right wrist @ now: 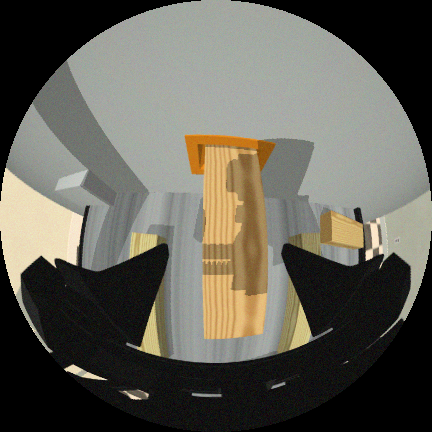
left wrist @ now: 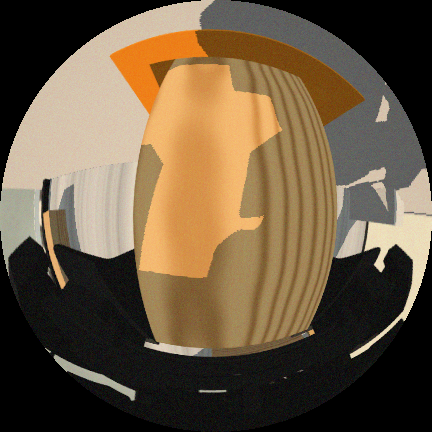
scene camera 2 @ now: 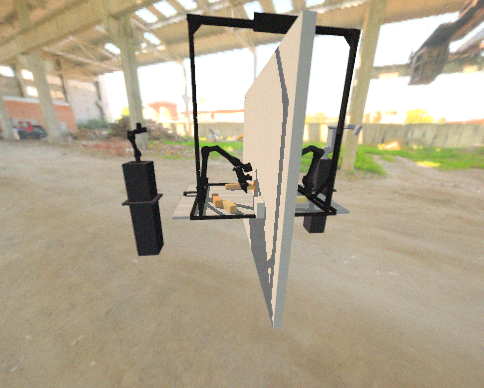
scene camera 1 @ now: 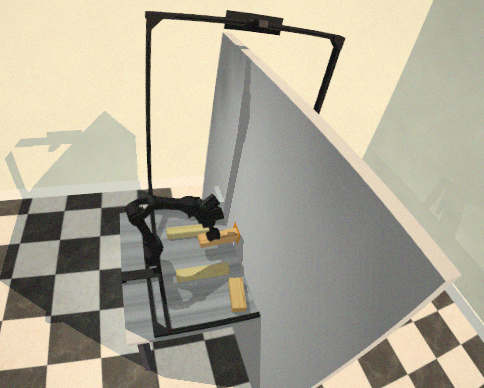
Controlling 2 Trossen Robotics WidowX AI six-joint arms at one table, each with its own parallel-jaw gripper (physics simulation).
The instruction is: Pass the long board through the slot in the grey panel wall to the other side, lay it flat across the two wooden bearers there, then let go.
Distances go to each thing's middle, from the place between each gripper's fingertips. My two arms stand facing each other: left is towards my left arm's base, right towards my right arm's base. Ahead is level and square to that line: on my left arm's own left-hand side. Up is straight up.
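Left hand: relative to the orange-framed slot point(left wrist: 144, 64), my left hand is 90 mm to the left of it and 50 mm below it.
Right hand: the orange-framed slot is 13 cm to the left of my right hand and 3 cm below it.
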